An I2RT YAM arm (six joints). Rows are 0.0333 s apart.
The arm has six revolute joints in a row. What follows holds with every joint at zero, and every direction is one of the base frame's.
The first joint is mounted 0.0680 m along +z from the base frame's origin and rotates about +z.
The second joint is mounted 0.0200 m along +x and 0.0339 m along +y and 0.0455 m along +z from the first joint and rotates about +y.
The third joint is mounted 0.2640 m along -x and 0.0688 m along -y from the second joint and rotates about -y.
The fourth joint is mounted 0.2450 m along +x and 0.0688 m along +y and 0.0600 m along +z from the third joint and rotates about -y.
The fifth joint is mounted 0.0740 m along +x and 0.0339 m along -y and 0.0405 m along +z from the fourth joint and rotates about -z.
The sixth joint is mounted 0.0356 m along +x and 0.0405 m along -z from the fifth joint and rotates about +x.
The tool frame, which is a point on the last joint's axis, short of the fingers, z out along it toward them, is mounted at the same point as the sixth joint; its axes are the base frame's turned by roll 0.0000, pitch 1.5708 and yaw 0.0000 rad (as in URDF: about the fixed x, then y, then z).
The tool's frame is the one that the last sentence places.
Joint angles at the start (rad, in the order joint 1, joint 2, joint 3, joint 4, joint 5, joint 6): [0.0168, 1.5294, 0.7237, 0.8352, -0.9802, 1.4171]
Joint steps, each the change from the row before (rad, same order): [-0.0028, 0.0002, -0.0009, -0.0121, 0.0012, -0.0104]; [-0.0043, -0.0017, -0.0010, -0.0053, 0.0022, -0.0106]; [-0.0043, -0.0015, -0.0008, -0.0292, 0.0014, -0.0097]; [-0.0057, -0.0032, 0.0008, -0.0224, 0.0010, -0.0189]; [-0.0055, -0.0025, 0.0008, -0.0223, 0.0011, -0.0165]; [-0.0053, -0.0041, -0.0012, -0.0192, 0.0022, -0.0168]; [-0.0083, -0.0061, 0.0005, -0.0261, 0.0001, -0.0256]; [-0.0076, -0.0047, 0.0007, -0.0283, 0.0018, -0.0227]
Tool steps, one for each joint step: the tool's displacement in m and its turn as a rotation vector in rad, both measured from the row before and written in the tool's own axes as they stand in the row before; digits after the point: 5 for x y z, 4 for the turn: [-0.00028, -0.00153, -0.00075, 0.0079, -0.0028, 0.0005]; [-0.00059, -0.00040, -0.00125, 0.0037, -0.0060, -0.0068]; [-0.00018, -0.00261, -0.00124, 0.0167, -0.0028, 0.0139]; [-0.00072, -0.00107, -0.00158, 0.0113, -0.0046, -0.0036]; [-0.00068, -0.00128, -0.00149, 0.0116, -0.0042, -0.0006]; [-0.00030, -0.00109, -0.00171, 0.0104, -0.0053, -0.0031]; [-0.00081, -0.00076, -0.00249, 0.0122, -0.0055, -0.0091]; [-0.00072, -0.00133, -0.00221, 0.0144, -0.0057, -0.0034]
